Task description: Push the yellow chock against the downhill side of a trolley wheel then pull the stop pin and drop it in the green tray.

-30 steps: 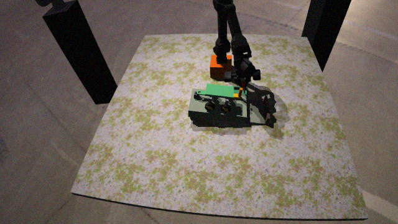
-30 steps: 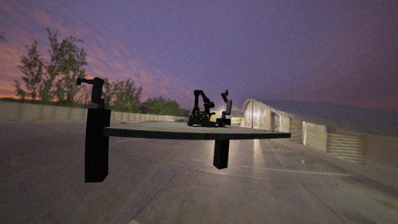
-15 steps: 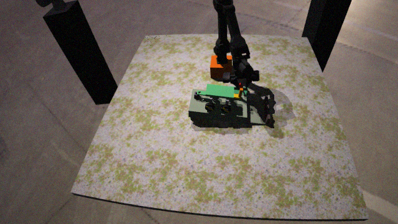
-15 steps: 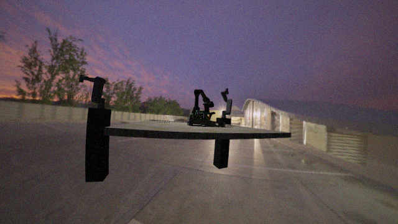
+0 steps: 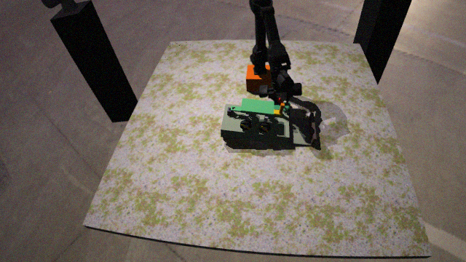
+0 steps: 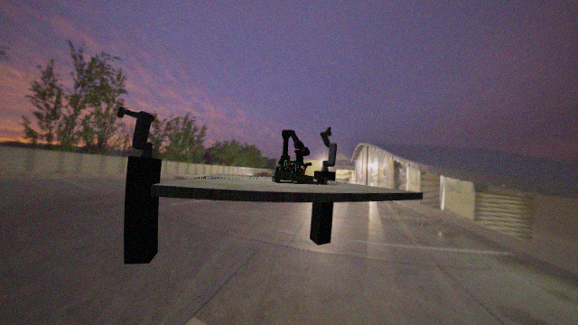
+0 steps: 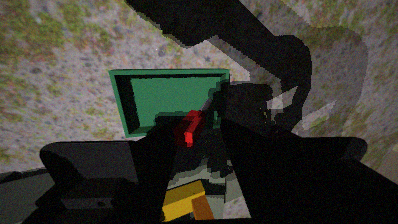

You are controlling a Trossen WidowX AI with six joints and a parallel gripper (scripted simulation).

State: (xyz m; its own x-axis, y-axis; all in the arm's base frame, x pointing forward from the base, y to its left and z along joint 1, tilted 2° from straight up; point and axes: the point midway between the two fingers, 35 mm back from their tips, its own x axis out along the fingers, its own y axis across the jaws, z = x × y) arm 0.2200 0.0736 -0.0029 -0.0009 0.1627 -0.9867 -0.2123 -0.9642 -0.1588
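The green tray is 1 cm behind my gripper tip, 2 cm to the right of it and 6 cm below it. The rest, counted from my gripper tip: yellow chock 7 cm ahead, 4 cm to the right, 3 cm above; red-headed stop pin 1 cm below; grey ramp 10 cm ahead, 13 cm to the right, 1 cm below.
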